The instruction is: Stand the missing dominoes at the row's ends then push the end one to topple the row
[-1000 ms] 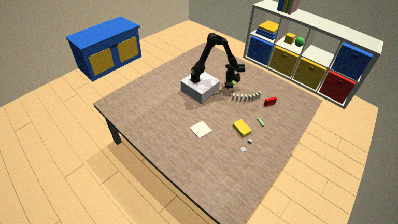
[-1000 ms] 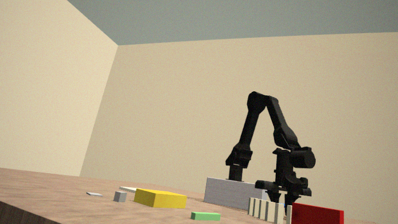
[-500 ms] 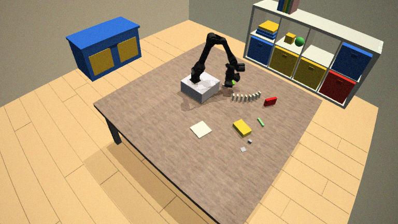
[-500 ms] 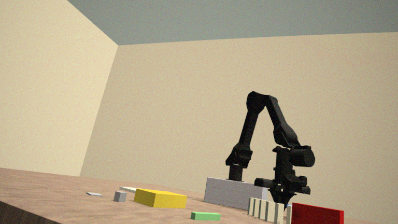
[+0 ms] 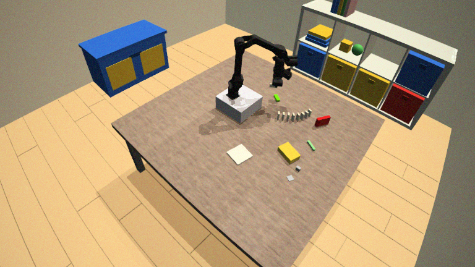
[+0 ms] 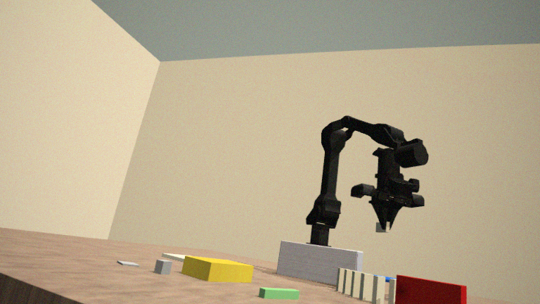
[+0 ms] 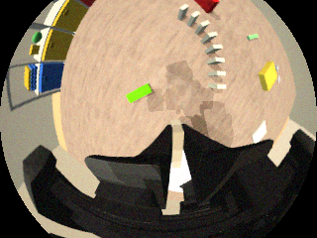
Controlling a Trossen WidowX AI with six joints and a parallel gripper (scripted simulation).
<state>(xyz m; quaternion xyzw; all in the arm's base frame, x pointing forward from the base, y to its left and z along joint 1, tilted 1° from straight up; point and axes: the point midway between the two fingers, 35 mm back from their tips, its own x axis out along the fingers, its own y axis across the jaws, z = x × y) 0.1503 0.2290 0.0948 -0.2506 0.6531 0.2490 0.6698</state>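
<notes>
My gripper tip is now 400 mm short of the green stick, 150 mm above it and 80 mm to the left of it. From my gripper tip the other things lie so: yellow block: 350 mm ahead, 240 mm to the right, 140 mm below; then white tile: 450 mm to the right, 180 mm ahead, 150 mm below; then red block: 330 mm ahead, 130 mm below, 120 mm to the left.
</notes>
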